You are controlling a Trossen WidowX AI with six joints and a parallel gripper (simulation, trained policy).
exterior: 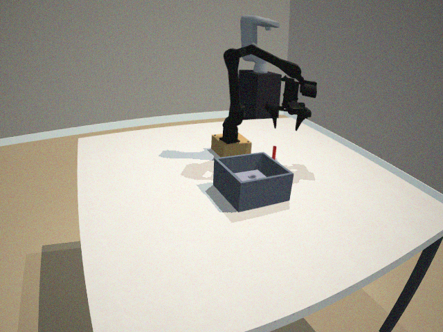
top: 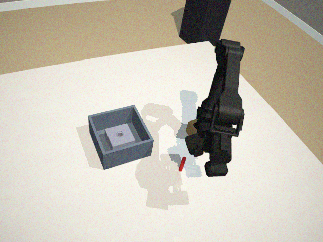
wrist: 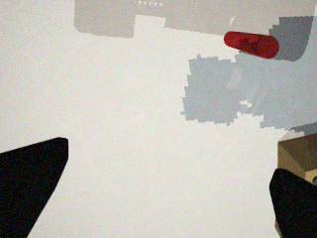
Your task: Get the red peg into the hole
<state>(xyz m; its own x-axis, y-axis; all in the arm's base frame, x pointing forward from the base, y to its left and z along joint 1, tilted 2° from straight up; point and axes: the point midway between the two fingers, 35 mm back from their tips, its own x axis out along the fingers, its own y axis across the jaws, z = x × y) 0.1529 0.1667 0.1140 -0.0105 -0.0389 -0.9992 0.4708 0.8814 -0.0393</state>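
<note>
Right now the red peg is 10 cm below my gripper tip, 7 cm to the right of it and 2 cm ahead of it. Round my gripper tip: grey-blue box 29 cm to the right, 16 cm ahead, 11 cm below.
</note>
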